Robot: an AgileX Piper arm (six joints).
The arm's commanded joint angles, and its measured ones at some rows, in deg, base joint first. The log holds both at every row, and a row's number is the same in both.
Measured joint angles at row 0:
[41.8, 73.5, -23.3, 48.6, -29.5, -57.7]
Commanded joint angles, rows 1 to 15:
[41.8, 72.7, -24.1, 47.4, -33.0, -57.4]
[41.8, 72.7, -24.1, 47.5, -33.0, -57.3]
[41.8, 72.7, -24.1, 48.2, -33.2, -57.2]
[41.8, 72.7, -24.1, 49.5, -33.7, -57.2]
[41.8, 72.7, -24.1, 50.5, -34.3, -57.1]
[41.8, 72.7, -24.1, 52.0, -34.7, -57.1]
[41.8, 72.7, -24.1, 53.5, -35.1, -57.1]
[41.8, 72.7, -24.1, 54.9, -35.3, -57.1]
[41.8, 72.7, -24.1, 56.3, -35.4, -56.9]
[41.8, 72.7, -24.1, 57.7, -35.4, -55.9]
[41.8, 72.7, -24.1, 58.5, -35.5, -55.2]
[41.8, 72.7, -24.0, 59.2, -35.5, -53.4]
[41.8, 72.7, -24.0, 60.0, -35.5, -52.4]
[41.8, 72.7, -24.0, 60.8, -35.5, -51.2]
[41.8, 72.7, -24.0, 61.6, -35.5, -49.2]
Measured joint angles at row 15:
[41.8, 73.4, -23.3, 58.9, -33.3, -53.8]
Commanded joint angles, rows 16 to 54:
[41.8, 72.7, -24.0, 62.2, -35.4, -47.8]
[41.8, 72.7, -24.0, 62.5, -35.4, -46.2]
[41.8, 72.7, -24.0, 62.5, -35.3, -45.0]
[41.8, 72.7, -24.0, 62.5, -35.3, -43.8]
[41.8, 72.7, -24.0, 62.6, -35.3, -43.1]
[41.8, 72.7, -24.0, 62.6, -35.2, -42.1]
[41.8, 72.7, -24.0, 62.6, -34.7, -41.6]
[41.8, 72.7, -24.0, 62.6, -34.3, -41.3]
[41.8, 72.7, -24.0, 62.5, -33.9, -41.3]
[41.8, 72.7, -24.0, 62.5, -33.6, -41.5]
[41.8, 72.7, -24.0, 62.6, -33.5, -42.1]
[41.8, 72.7, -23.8, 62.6, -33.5, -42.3]
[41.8, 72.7, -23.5, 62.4, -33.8, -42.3]
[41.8, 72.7, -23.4, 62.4, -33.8, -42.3]
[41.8, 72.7, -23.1, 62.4, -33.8, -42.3]
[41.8, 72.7, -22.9, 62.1, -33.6, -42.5]
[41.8, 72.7, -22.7, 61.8, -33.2, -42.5]
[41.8, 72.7, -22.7, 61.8, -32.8, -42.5]
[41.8, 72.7, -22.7, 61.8, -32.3, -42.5]
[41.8, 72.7, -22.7, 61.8, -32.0, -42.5]
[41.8, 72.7, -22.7, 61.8, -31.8, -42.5]
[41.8, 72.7, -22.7, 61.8, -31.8, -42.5]
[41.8, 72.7, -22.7, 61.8, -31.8, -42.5]
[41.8, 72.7, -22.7, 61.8, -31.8, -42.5]
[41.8, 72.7, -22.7, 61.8, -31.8, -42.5]
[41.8, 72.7, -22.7, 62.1, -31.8, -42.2]
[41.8, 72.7, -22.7, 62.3, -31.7, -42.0]
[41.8, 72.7, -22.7, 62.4, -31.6, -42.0]
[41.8, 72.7, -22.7, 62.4, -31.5, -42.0]
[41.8, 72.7, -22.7, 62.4, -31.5, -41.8]
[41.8, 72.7, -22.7, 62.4, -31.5, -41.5]
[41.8, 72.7, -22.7, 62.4, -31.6, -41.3]
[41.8, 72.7, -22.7, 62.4, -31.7, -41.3]
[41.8, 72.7, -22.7, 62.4, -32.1, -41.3]
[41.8, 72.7, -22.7, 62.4, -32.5, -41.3]
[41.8, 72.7, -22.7, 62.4, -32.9, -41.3]
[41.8, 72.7, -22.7, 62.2, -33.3, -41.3]
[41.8, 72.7, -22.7, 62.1, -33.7, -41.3]
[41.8, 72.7, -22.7, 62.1, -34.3, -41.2]
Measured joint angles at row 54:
[41.8, 73.0, -22.8, 62.3, -32.3, -41.5]
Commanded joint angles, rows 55 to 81:
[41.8, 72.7, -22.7, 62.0, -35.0, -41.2]
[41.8, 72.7, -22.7, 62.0, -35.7, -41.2]
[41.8, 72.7, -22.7, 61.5, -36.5, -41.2]
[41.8, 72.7, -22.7, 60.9, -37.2, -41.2]
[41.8, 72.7, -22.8, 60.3, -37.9, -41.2]
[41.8, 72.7, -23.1, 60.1, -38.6, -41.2]
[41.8, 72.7, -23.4, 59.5, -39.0, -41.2]
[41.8, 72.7, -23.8, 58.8, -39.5, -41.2]
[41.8, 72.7, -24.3, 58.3, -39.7, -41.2]
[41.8, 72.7, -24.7, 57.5, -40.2, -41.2]
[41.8, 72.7, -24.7, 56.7, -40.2, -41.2]
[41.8, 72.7, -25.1, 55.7, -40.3, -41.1]
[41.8, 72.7, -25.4, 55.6, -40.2, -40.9]
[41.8, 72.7, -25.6, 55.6, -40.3, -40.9]
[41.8, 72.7, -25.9, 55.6, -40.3, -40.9]
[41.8, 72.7, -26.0, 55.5, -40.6, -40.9]
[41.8, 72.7, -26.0, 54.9, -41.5, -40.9]
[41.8, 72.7, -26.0, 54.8, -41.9, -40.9]
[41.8, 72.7, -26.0, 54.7, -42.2, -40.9]
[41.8, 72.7, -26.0, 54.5, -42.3, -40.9]
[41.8, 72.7, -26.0, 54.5, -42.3, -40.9]
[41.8, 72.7, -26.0, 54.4, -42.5, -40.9]
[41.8, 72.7, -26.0, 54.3, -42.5, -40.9]
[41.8, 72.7, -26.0, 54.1, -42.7, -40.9]
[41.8, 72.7, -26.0, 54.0, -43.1, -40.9]
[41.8, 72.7, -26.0, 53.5, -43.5, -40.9]
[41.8, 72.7, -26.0, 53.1, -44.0, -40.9]
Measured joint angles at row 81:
[41.8, 73.0, -25.0, 56.3, -38.4, -41.0]
